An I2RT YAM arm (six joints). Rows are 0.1 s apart.
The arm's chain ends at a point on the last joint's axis. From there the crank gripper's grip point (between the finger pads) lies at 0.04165 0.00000 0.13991 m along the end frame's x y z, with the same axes.
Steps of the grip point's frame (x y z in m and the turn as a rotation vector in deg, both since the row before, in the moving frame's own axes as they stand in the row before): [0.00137 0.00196 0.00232 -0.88 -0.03 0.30]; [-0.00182 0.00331 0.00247 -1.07 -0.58 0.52]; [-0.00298 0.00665 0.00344 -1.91 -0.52 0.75]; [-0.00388 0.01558 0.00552 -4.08 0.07 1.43]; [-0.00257 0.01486 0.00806 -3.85 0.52 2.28]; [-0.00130 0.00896 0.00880 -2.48 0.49 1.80]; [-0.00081 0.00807 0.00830 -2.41 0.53 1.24]
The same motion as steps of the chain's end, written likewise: [0.00145 -0.00041 0.00232 -0.88 -0.03 0.30]; [-0.00039 0.00032 0.00208 -1.07 -0.58 0.52]; [-0.00167 0.00144 0.00315 -1.91 -0.52 0.75]; [-0.00391 0.00459 0.00596 -4.08 0.07 1.43]; [-0.00362 0.00380 0.00881 -3.85 0.52 2.28]; [-0.00238 0.00159 0.00932 -2.48 0.49 1.80]; [-0.00203 0.00128 0.00883 -2.41 0.53 1.24]
